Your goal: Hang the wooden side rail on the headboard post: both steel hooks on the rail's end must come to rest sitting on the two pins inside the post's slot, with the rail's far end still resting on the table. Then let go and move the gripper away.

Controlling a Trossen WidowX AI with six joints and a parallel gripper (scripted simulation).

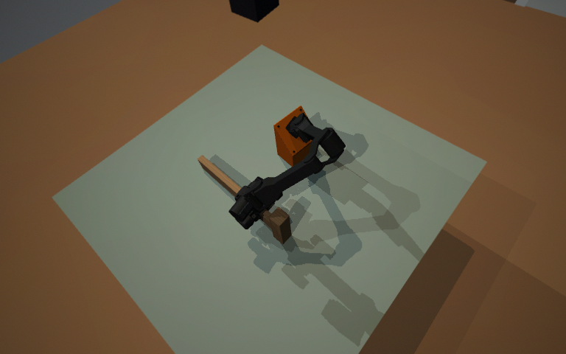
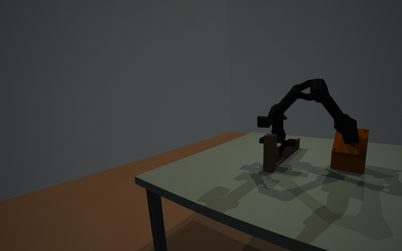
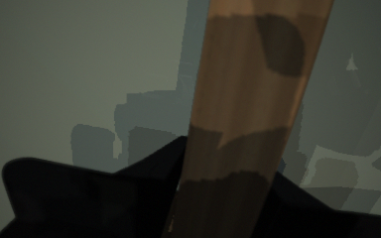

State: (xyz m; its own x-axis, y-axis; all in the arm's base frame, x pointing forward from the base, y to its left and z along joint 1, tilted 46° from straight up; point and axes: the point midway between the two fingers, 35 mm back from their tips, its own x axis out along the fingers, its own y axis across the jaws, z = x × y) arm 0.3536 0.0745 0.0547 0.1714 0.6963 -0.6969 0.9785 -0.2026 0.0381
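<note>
The headboard post lies 10 mm ahead of my gripper tip, 100 mm to the left of it and 40 mm above it.
</note>
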